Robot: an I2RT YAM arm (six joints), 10 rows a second.
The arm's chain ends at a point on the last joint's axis. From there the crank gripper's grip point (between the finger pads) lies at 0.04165 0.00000 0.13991 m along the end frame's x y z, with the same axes.
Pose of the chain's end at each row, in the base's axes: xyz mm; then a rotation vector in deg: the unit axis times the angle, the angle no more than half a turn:
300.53 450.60 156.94 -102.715 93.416 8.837
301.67 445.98 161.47 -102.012 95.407 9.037
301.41 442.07 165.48 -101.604 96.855 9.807
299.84 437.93 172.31 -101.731 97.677 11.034
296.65 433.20 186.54 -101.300 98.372 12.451
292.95 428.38 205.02 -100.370 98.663 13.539
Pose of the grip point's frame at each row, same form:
358.87 494.15 30.41 -102.715 93.416 8.837
358.56 487.64 33.65 -102.012 95.407 9.037
356.18 483.06 36.53 -101.604 96.855 9.807
351.85 479.21 42.31 -101.731 97.677 11.034
346.34 475.71 56.03 -101.300 98.372 12.451
341.77 472.74 74.80 -100.370 98.663 13.539

